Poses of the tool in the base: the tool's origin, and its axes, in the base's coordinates. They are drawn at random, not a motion.
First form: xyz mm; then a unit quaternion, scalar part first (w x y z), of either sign.
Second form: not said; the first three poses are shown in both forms.
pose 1, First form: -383.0 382.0 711.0 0.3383 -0.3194 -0.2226 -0.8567
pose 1, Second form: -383.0 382.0 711.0 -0.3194 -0.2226 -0.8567 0.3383
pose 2, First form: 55.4 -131.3 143.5 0.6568 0.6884 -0.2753 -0.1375
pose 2, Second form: 55.4 -131.3 143.5 0.6884 -0.2753 -0.1375 0.6568
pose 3, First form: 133.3 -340.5 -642.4 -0.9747 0.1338 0.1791 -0.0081
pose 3, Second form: 133.3 -340.5 -642.4 -0.1338 -0.1791 0.0081 0.9747
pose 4, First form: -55.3 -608.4 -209.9 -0.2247 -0.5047 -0.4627 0.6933
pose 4, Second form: -55.3 -608.4 -209.9 0.5047 0.4627 -0.6933 0.2247
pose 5, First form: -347.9 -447.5 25.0 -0.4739 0.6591 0.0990 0.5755
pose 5, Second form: -347.9 -447.5 25.0 -0.6591 -0.0990 -0.5755 0.4739
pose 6, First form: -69.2 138.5 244.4 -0.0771 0.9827 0.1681 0.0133
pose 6, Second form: -69.2 138.5 244.4 -0.9827 -0.1681 -0.0133 0.0771
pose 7, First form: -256.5 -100.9 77.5 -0.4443 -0.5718 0.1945 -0.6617
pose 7, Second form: -256.5 -100.9 77.5 0.5718 -0.1945 0.6617 0.4443
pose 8, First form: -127.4 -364.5 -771.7 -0.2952 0.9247 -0.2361 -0.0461
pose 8, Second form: -127.4 -364.5 -771.7 -0.9247 0.2361 0.0461 0.2952
